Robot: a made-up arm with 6 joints. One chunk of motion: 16 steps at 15 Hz.
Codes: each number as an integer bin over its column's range. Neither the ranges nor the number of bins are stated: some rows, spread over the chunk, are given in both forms.
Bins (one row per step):
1: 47 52 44 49 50 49
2: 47 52 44 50 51 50
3: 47 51 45 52 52 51
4: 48 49 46 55 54 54
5: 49 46 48 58 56 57
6: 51 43 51 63 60 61
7: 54 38 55 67 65 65
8: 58 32 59 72 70 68
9: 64 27 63 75 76 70
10: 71 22 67 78 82 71
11: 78 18 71 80 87 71
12: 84 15 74 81 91 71
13: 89 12 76 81 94 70
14: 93 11 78 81 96 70
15: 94 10 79 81 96 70
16: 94 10 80 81 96 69
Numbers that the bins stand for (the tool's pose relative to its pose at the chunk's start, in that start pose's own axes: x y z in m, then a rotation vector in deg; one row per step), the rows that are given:
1: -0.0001 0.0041 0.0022 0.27 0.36 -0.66
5: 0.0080 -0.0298 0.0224 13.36 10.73 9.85
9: 0.0686 -0.1373 0.0982 38.09 45.27 26.92
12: 0.1494 -0.2052 0.1537 46.82 71.18 28.23
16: 0.1898 -0.2334 0.1840 46.82 79.82 25.61
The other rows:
2: -0.0001 0.0041 0.0022 1.73 2.09 0.66
3: -0.0001 -0.0015 0.0073 4.64 3.82 1.97
4: 0.0039 -0.0128 0.0123 9.00 7.27 5.91
6: 0.0161 -0.0468 0.0376 20.64 17.64 15.10
7: 0.0282 -0.0751 0.0578 26.45 26.27 20.35
8: 0.0443 -0.1090 0.0780 33.73 34.91 24.29
10: 0.0969 -0.1656 0.1184 42.45 55.64 28.23
11: 0.1252 -0.1882 0.1386 45.36 64.27 28.23
13: 0.1696 -0.2221 0.1638 46.82 76.36 26.92
14: 0.1858 -0.2278 0.1739 46.82 79.82 26.92
15: 0.1898 -0.2334 0.1790 46.82 79.82 26.92

